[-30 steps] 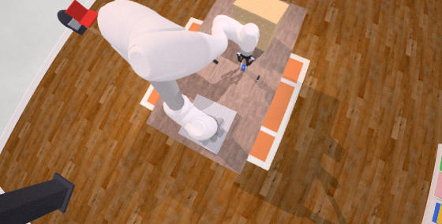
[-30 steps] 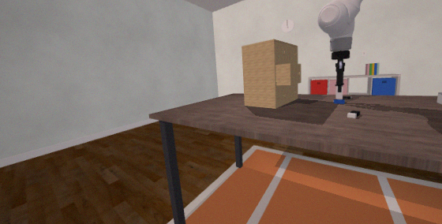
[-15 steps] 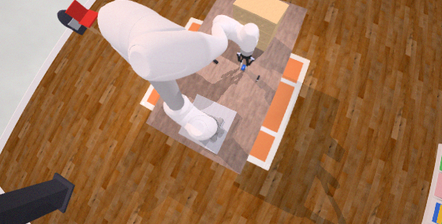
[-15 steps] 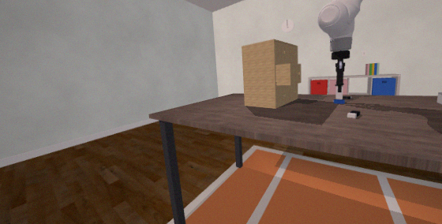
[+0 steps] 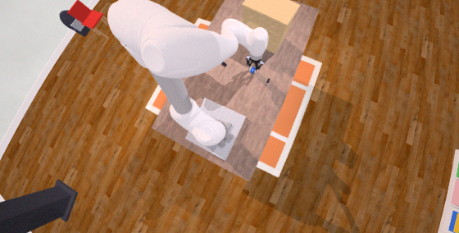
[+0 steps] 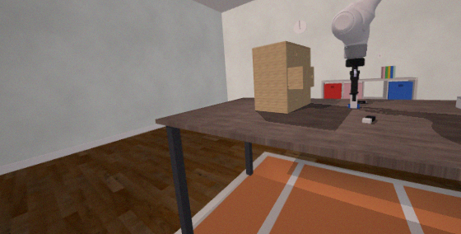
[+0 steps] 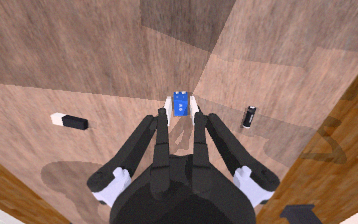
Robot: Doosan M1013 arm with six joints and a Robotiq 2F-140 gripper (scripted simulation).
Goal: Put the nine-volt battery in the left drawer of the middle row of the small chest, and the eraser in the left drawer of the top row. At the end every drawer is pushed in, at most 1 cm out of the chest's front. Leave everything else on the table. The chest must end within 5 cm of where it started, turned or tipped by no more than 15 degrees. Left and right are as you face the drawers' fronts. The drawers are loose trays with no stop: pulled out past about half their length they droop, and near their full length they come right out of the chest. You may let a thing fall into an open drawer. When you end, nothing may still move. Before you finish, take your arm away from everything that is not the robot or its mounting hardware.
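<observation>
Right now my hand is 30 mm above the blue nine-volt battery and 10 mm short of it. The rest, counted from my hand: eraser 260 mm to the left, 30 mm below, 10 mm behind.
</observation>
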